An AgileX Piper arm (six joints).
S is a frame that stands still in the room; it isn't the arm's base.
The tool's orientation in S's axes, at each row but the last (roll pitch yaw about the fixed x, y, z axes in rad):
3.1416 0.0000 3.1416
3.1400 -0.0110 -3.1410
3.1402 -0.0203 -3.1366
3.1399 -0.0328 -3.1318
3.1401 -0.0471 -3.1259
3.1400 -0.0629 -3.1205
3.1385 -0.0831 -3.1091
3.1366 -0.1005 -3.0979
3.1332 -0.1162 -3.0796
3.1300 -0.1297 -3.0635
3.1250 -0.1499 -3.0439
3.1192 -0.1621 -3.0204
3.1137 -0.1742 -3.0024
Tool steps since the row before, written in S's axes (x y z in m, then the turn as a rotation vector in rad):
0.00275 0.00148 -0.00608 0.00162 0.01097 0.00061
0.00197 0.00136 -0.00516 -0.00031 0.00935 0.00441
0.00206 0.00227 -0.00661 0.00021 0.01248 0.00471
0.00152 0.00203 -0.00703 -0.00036 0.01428 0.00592
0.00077 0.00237 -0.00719 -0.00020 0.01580 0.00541
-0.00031 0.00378 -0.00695 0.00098 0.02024 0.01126
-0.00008 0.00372 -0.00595 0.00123 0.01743 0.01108
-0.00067 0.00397 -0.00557 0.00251 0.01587 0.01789
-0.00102 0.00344 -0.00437 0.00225 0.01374 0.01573
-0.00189 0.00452 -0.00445 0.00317 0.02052 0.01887
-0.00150 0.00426 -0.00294 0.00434 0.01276 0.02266
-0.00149 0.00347 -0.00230 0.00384 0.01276 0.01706
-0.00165 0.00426 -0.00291 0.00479 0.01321 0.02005
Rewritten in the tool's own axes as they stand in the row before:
-0.00275 0.00148 0.00608 -0.00162 0.01097 -0.00061
-0.00203 0.00135 0.00514 0.00035 0.00936 -0.00439
-0.00221 0.00225 0.00657 -0.00018 0.01249 -0.00470
-0.00177 0.00200 0.00698 0.00041 0.01429 -0.00589
-0.00114 0.00235 0.00715 0.00021 0.01581 -0.00538
-0.00021 0.00377 0.00696 -0.00070 0.02023 -0.01129
-0.00053 0.00370 0.00594 -0.00087 0.01742 -0.01114
-0.00007 0.00397 0.00561 -0.00139 0.01584 -0.01804
0.00029 0.00346 0.00446 -0.00125 0.01371 -0.01587
0.00094 0.00460 0.00466 -0.00228 0.02043 -0.01909
0.00063 0.00433 0.00314 -0.00212 0.01266 -0.02303
0.00067 0.00357 0.00252 -0.00253 0.01260 -0.01742
0.00052 0.00436 0.00317 -0.00300 0.01300 -0.02053

